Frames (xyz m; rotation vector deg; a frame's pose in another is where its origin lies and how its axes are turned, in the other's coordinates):
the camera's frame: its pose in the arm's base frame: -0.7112 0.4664 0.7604 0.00 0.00 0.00
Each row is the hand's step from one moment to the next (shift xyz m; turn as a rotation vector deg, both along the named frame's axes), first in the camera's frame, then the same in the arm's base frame.
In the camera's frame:
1: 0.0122 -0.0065 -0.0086 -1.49 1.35 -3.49
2: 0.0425 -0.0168 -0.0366 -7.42 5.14 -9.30
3: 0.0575 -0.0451 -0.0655 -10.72 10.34 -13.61
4: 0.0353 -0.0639 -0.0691 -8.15 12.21 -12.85
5: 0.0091 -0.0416 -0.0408 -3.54 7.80 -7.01
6: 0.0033 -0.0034 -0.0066 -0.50 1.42 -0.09
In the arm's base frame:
1: 0.0122 -0.0065 -0.0086 -1.49 1.35 -3.49
2: 0.0425 -0.0168 -0.0366 -7.42 5.14 -9.30
3: 0.0575 -0.0451 -0.0655 -10.72 10.34 -13.61
4: 0.0353 -0.0639 -0.0691 -8.15 12.21 -12.85
5: 0.0091 -0.0416 -0.0408 -3.54 7.80 -7.01
6: 0.0033 -0.0034 -0.0066 -0.50 1.42 -0.09

